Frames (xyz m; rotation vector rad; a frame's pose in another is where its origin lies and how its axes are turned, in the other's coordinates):
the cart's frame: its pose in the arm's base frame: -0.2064 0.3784 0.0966 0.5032 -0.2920 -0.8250
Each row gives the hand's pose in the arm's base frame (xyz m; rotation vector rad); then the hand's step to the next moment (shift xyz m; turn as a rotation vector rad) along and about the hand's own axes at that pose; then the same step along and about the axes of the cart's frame.
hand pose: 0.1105 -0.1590 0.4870 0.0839 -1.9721 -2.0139
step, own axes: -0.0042 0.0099 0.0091 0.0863 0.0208 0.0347
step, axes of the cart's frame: -0.0048 0.0128 0.0033 -0.0624 -0.0283 0.0663
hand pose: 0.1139 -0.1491 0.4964 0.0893 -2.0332 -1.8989
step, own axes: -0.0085 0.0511 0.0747 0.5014 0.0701 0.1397
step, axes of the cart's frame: -0.0601 0.0663 0.0158 -0.3108 -0.2208 0.3612
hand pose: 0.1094 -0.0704 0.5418 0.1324 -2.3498 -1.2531
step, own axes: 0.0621 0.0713 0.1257 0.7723 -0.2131 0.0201
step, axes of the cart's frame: -0.1546 0.0149 0.0247 -0.2054 -0.5915 0.5002
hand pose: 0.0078 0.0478 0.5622 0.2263 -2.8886 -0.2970
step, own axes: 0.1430 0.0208 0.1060 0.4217 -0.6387 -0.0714
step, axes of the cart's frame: -0.1220 -0.1308 0.0115 0.3376 -0.5845 0.3677
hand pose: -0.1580 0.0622 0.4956 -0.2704 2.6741 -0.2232
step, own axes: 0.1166 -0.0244 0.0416 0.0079 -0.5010 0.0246
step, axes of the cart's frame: -0.0154 -0.1243 -0.0154 0.4281 -0.1894 0.1803
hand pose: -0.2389 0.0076 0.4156 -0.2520 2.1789 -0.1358
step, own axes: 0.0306 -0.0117 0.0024 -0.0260 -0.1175 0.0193
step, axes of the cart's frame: 0.0038 -0.0316 -0.0080 0.1137 -0.0165 0.0406
